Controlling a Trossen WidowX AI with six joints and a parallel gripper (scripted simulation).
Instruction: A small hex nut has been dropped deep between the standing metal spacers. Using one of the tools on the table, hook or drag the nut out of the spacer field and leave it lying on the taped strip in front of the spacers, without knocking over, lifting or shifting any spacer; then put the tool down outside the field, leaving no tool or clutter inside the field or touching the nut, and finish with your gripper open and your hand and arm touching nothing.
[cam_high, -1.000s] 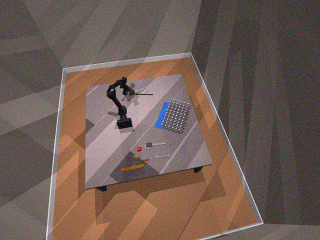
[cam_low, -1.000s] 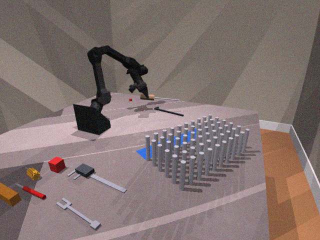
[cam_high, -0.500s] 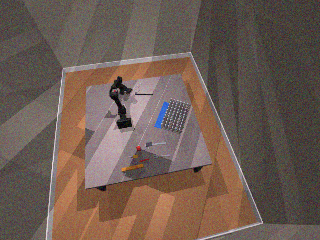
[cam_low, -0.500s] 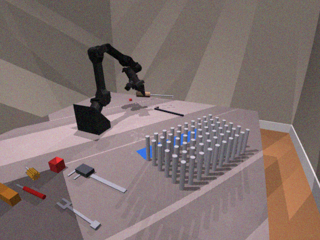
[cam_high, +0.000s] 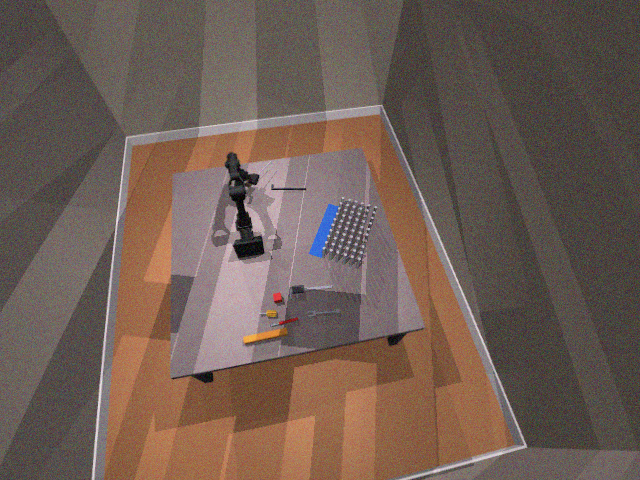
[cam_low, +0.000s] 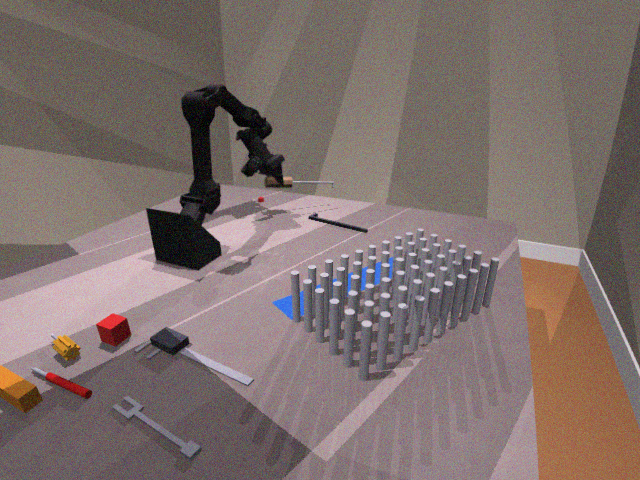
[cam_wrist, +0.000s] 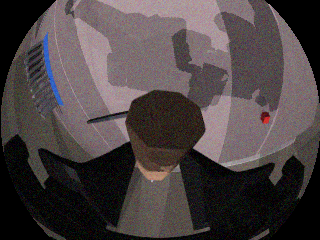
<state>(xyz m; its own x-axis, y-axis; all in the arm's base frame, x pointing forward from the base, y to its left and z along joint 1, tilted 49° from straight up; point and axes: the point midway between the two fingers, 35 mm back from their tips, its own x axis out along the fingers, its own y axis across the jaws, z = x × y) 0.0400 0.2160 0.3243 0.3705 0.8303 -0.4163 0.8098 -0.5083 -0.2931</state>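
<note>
The brown-handled tool is 8 cm to the left of my gripper tip, 6 cm ahead of it and 1 cm below it. Also, from my gripper tip: yellow piece 81 cm to the right, 10 cm below, 4 cm ahead; then blue taped strip 40 cm ahead, 33 cm to the right, 11 cm below; then red cube 74 cm to the right, 9 cm below, 9 cm ahead.
</note>
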